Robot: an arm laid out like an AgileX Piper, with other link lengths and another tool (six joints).
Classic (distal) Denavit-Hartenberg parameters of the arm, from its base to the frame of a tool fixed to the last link. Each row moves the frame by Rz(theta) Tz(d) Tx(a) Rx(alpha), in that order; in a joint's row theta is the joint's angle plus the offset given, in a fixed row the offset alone. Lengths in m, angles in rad.
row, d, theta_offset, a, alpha
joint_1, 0.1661, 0, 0, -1.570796
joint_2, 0, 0.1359, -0.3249, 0
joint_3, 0, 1.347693, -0.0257, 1.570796
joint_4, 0.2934, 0, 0, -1.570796
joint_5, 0, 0, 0, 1.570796
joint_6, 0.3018, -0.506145, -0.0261, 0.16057
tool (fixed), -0.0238, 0, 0, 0
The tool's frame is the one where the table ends.
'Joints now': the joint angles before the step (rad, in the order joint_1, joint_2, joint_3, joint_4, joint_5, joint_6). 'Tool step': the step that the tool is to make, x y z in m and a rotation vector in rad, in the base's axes. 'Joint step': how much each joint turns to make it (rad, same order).
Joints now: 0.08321, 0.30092, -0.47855, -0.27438, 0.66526, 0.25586
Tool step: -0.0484, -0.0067, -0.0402, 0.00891, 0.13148, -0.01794
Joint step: 0.00013, -0.14943, 0.00204, 0.05627, 0.27517, -0.06197
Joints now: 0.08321, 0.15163, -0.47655, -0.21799, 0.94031, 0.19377
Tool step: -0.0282, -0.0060, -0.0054, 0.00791, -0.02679, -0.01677
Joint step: 0.00054, -0.14312, 0.00912, 0.00060, 0.10800, -0.00654
